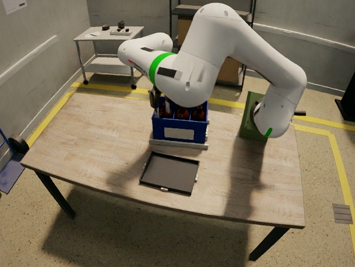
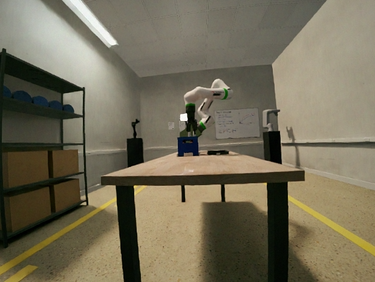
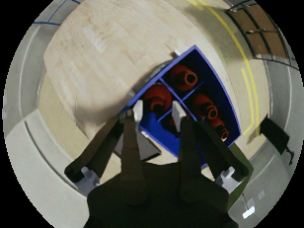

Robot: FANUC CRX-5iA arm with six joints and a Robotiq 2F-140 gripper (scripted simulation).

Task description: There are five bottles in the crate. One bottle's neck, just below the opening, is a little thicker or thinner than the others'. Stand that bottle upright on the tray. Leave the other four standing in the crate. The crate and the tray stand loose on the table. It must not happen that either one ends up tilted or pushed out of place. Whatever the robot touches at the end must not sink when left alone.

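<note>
The blue crate lies 90 mm behind my hand, 50 mm to the right of it and 110 mm below it. Round my hand: dark tray (90 mm behind, 240 mm to the left, 180 mm below); bottle (90 mm behind, 90 mm to the right, 100 mm below).
</note>
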